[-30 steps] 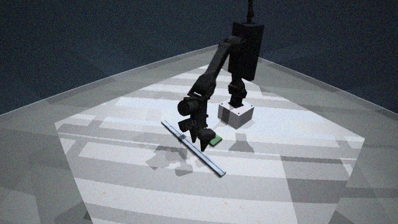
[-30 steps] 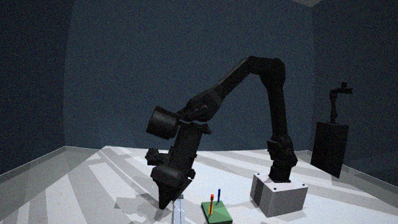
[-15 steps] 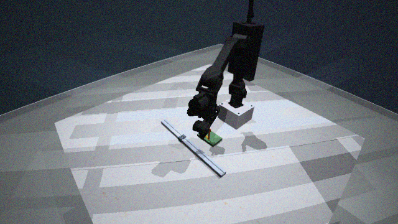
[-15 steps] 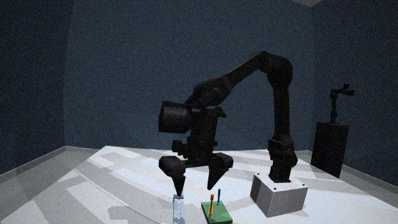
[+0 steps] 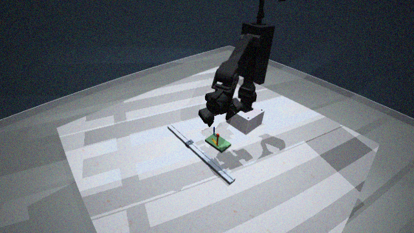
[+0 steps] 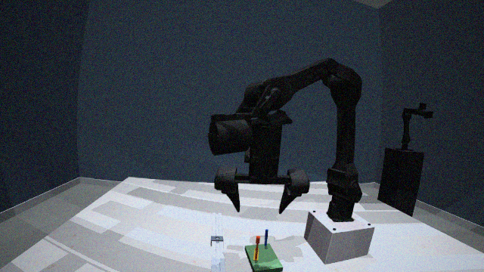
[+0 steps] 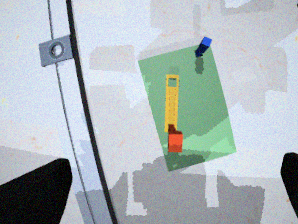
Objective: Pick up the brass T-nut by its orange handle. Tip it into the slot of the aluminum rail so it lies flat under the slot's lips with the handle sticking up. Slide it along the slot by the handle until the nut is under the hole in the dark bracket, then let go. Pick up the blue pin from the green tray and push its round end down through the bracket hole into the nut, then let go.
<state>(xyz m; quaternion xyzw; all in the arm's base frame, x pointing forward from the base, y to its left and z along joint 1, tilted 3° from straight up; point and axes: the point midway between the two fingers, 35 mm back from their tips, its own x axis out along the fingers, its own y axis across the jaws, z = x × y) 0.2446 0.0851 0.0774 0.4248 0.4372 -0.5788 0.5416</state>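
Right now the brass T-nut is 100 mm below my gripper tip and 20 mm to the right of it. Round my gripper tip: blue pin 120 mm below, 60 mm to the right, 30 mm behind; green tray 140 mm below, 40 mm to the right, 30 mm behind; aluminum rail 140 mm below, 100 mm ahead, 50 mm to the right.
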